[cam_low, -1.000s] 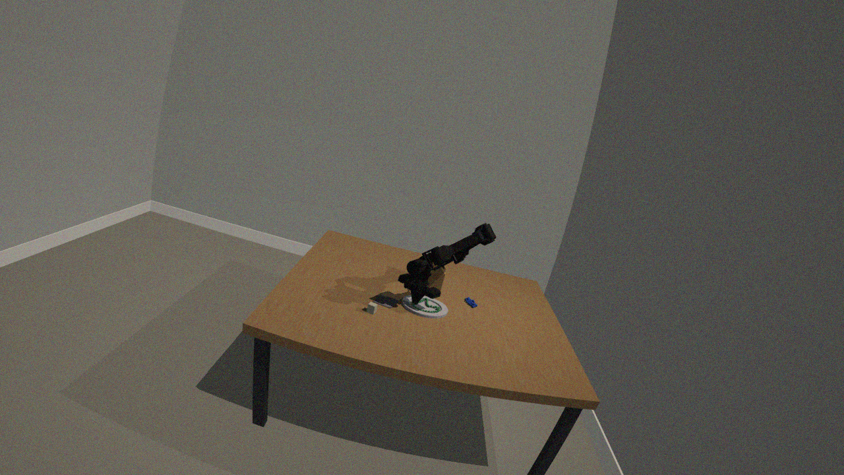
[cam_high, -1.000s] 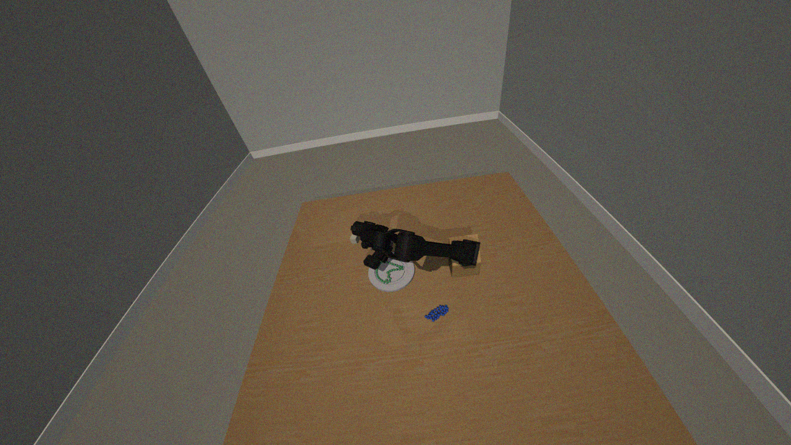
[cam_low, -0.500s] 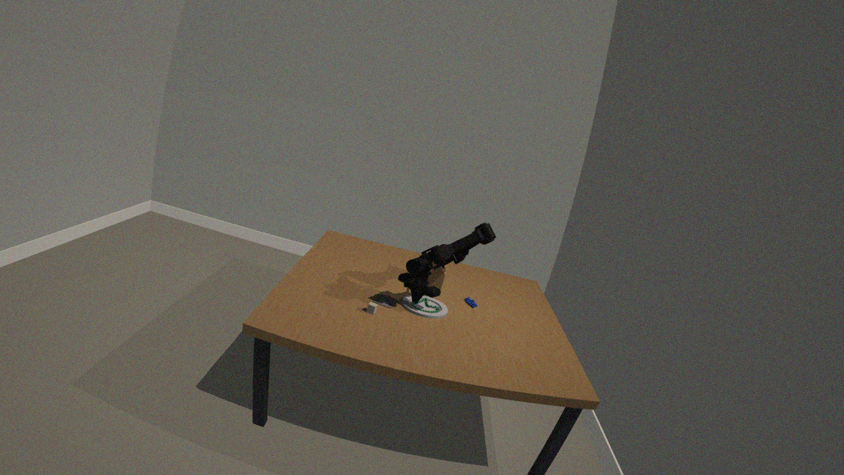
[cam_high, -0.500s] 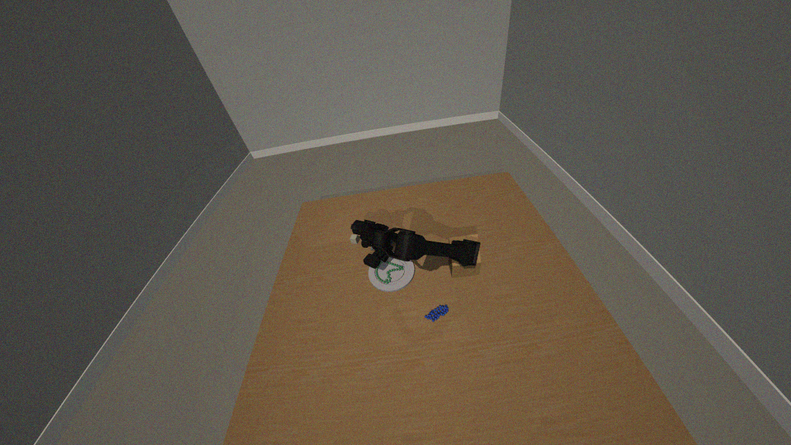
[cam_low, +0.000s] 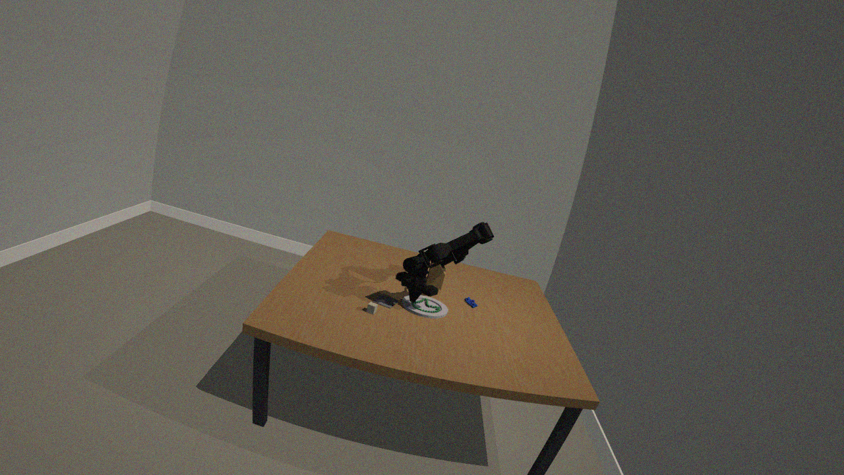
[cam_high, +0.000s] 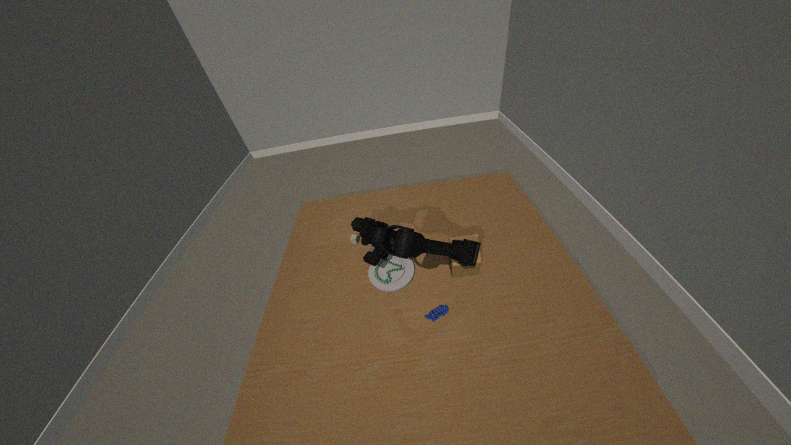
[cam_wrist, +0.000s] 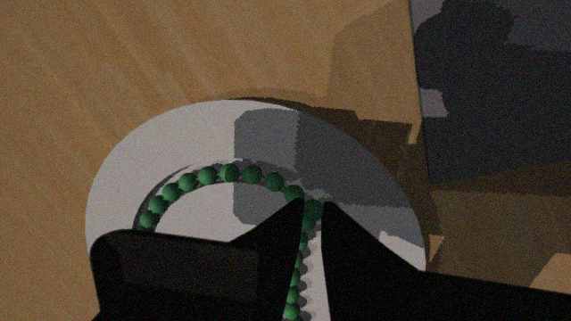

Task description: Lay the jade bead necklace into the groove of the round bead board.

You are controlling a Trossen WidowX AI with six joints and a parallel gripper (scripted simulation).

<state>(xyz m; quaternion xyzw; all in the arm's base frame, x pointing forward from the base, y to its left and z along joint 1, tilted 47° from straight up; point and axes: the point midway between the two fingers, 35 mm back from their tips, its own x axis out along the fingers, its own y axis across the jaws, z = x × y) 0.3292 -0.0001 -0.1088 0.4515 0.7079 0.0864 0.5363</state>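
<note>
Right now my gripper tip is 3 cm past the round bead board, 6 cm to the right of it and 1 cm above it. The rest, counted from my gripper tip: pale block (16 cm ahead, 14 cm to the right); then flat grey plate (2 cm ahead, 11 cm to the right, 2 cm below).
</note>
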